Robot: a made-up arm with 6 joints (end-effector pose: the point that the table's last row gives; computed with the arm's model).
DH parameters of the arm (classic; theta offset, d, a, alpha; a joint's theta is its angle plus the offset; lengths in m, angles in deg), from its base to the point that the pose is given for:
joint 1: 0 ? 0 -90
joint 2: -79.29 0 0.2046 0
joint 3: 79.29 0 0.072 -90
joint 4: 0 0.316 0 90
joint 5: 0 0 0.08 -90
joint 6: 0 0.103 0 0
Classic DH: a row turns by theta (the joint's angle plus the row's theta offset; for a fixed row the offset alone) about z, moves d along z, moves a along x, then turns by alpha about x.
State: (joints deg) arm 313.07 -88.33 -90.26 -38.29 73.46 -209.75
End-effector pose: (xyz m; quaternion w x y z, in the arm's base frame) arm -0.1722 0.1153 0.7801 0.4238 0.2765 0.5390 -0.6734
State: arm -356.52 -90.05 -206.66 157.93 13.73 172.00
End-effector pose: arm -0.5772 -0.0552 0.1361 0.1353 -0.8717 -0.2382 0.4064
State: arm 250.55 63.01 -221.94 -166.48 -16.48 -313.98
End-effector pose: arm -0.0986 -0.3536 0.7261 0.8616 0.3133 0.0633 -0.3942
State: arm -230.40 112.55 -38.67 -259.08 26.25 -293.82
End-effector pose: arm 0.1706 -0.1659 0.0142 0.4408 0.7185 -0.3854 0.3755
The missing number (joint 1, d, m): 0.314
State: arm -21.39 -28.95 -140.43 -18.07 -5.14 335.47
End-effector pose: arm -0.1222 0.0775 0.9415 0.5280 0.0466 0.0228 0.8476
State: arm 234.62 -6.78 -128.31 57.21 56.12 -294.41
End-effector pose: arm -0.1394 -0.2557 0.8648 0.1348 0.0182 0.6790 -0.7215
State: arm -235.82 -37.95 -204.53 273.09 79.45 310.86
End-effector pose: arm 0.3477 -0.3580 0.6273 0.2594 -0.6553 -0.0690 -0.7061
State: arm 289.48 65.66 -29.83 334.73 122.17 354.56
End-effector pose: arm -0.0624 0.0102 0.1221 0.4715 -0.2428 -0.0343 0.8471
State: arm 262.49 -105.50 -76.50 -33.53 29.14 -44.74
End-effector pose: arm 0.0510 0.3037 0.7385 0.9706 0.1668 -0.1692 0.0382
